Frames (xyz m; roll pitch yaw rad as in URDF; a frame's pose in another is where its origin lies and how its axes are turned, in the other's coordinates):
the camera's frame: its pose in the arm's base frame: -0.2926 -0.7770 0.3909 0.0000 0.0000 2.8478
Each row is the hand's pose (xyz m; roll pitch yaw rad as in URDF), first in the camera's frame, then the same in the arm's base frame.
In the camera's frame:
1: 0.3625 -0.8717 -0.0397 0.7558 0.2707 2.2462
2: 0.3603 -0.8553 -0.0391 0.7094 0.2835 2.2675
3: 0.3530 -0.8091 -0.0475 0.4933 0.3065 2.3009
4: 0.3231 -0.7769 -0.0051 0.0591 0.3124 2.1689
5: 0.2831 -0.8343 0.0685 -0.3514 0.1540 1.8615
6: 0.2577 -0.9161 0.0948 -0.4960 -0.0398 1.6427
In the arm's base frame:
1: -0.3871 0.1623 0.3512 0.7558 0.2707 -1.1892
2: -0.3898 0.1460 0.3518 0.7094 0.2835 -1.1679
3: -0.3962 0.0997 0.3434 0.4933 0.3065 -1.1345
4: -0.3769 0.0602 0.3858 0.0591 0.3124 -1.2665
5: -0.3220 0.1035 0.4594 -0.3514 0.1540 -1.5739
6: -0.2740 0.1745 0.4857 -0.4960 -0.0398 -1.7927

